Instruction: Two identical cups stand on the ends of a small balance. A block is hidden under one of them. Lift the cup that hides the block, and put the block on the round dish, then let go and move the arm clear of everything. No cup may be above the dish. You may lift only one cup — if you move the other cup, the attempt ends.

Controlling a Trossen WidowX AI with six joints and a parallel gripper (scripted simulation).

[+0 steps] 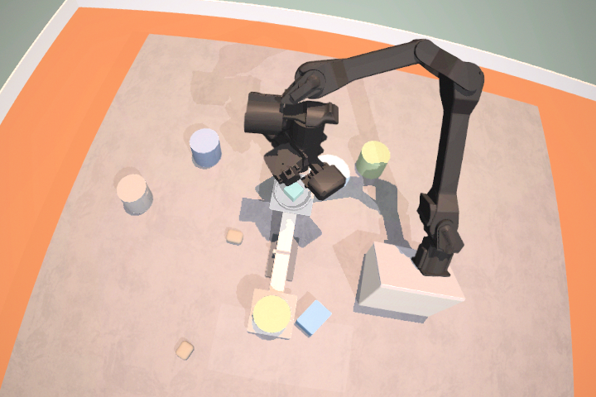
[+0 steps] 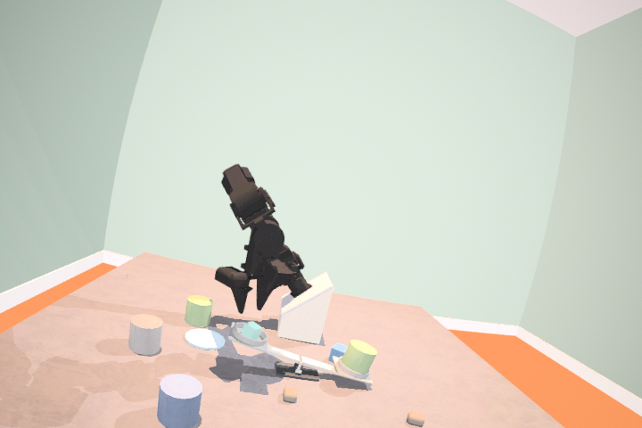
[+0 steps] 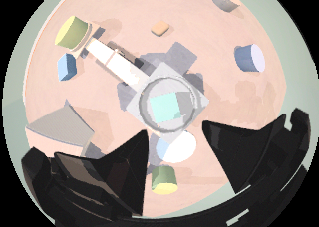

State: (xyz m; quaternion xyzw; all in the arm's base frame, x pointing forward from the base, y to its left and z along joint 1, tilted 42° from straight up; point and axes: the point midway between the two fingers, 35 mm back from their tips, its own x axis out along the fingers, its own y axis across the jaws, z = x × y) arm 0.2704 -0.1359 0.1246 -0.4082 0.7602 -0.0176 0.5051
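The pale green block lies 40 mm below my gripper tip, 10 mm to the left of it and 10 mm ahead of it. The rest, counted from my gripper tip: blue block: 270 mm to the left, 110 mm below, 40 mm behind; lilac-blue cylinder: 230 mm ahead, 120 mm to the right, 90 mm below; round light blue dish: 130 mm below, 90 mm to the right, 80 mm behind.
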